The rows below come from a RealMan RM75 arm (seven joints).
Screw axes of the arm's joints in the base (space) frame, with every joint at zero. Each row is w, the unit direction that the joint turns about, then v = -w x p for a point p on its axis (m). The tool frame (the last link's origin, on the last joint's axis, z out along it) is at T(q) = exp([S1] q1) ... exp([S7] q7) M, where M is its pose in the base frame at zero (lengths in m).
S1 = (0, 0, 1, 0, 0, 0)
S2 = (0, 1, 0, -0.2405, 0, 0)
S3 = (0, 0, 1, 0, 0, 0)
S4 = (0, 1, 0, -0.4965, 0, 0)
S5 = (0, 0, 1, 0, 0, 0)
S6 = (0, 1, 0, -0.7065, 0, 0)
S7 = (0, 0, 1, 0, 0, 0)
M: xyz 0 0 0.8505 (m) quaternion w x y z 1 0 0 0
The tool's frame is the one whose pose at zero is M.
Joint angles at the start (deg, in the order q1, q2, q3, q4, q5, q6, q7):
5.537 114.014 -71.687 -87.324 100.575 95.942 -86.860
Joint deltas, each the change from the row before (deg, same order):
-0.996 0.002 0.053 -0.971 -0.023 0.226 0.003
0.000 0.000 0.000 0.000 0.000 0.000 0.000
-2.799 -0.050 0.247 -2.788 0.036 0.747 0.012
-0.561 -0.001 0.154 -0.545 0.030 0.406 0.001
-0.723 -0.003 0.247 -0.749 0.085 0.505 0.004
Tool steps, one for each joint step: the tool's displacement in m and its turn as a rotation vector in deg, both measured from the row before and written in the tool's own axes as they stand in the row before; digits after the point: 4 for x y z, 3 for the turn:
0.0002 0.0036 -0.0025 0.232 0.296 -0.156
0.0000 0.0000 0.0000 0.000 0.000 0.000
-0.0002 0.0103 -0.0072 0.597 0.849 -0.518
-0.0001 0.0025 -0.0018 -0.037 0.161 -0.108
-0.0005 0.0032 -0.0024 0.005 0.178 -0.195

